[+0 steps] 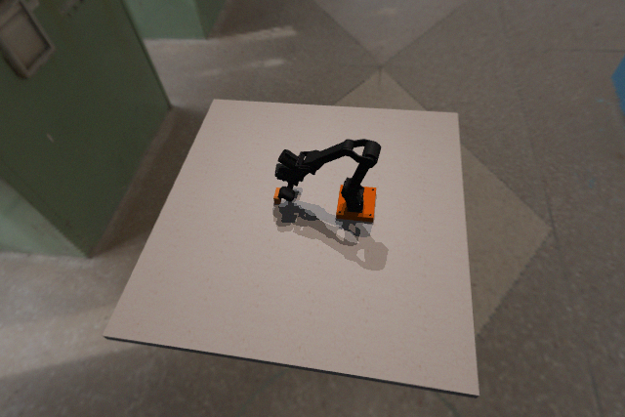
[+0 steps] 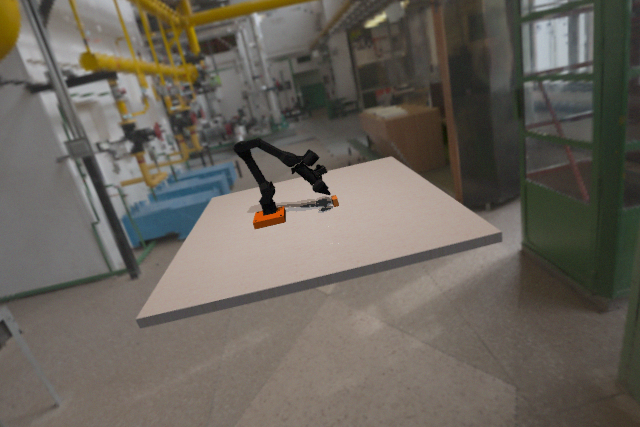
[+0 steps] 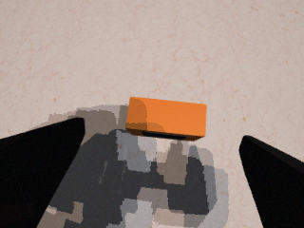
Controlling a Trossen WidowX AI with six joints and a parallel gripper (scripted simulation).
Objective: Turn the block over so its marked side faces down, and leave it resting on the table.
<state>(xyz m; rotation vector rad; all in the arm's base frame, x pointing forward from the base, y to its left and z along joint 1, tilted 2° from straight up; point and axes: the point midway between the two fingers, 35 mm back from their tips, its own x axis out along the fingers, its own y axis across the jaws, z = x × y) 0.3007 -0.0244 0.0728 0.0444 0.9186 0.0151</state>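
The orange block is 1 cm ahead of my gripper tip and 6 cm below it.
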